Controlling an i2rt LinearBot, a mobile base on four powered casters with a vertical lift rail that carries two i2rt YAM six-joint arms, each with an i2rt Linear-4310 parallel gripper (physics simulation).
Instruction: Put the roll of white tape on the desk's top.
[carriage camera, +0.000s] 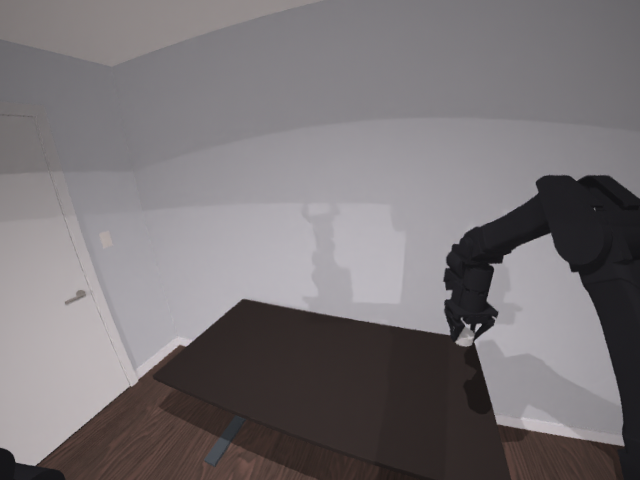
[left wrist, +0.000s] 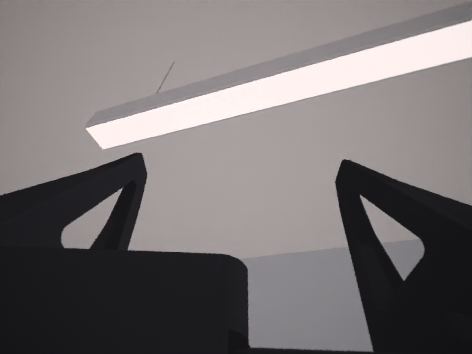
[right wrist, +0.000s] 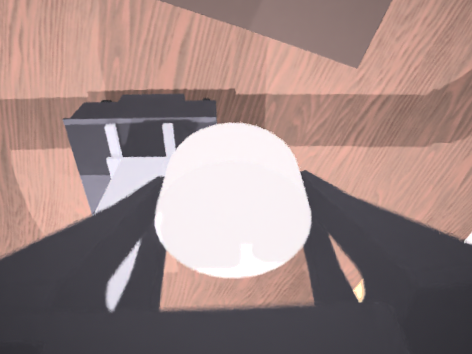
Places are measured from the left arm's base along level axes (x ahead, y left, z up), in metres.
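Pixels of known places: left gripper, fingertip midpoint: (left wrist: 241, 167); right gripper, fingertip midpoint: (carriage camera: 462, 340) (right wrist: 232, 188).
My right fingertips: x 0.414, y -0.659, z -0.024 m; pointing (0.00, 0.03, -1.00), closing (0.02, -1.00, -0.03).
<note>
Behind a point stands the place of what it marks.
The roll of white tape (carriage camera: 464, 336) {x 0.401, y -0.653, z -0.002 m} (right wrist: 234, 210) {x 0.422, y -0.660, z -0.002 m} is held between the fingers of my right gripper (carriage camera: 465, 335) {x 0.414, y -0.659, z -0.024 m} (right wrist: 232, 188) {x 0.414, y -0.659, z -0.024 m}, which is shut on it and points down. In the carriage view they appear at the far right corner of the dark brown desk's top (carriage camera: 310, 372) {x 0.818, y -0.224, z -0.555 m}. In the right wrist view, floor shows below the roll, and a corner of the desk's top (right wrist: 315, 30) {x 0.353, y -0.793, z -0.555 m} shows at the upper right, apart from the roll. My left gripper (left wrist: 241, 167) {x 0.030, y 0.005, z 0.434 m} is open and empty, pointing up at the ceiling.
The desk's grey-blue foot (carriage camera: 225, 440) stands on the wooden floor (carriage camera: 118, 439) {x 0.859, y 1.124, z -1.275 m}. A white door (carriage camera: 36, 289) {x 1.028, y 1.427, z -0.212 m} is at the left, and a pale wall (carriage camera: 258, 248) {x 1.482, y 0.148, z -0.154 m} stands behind the desk. My dark base (right wrist: 90, 145) {x -0.107, y -0.149, z -0.976 m} shows at the left in the right wrist view. A ceiling lamp (left wrist: 280, 87) {x 0.164, y -0.054, z 0.802 m} hangs overhead.
</note>
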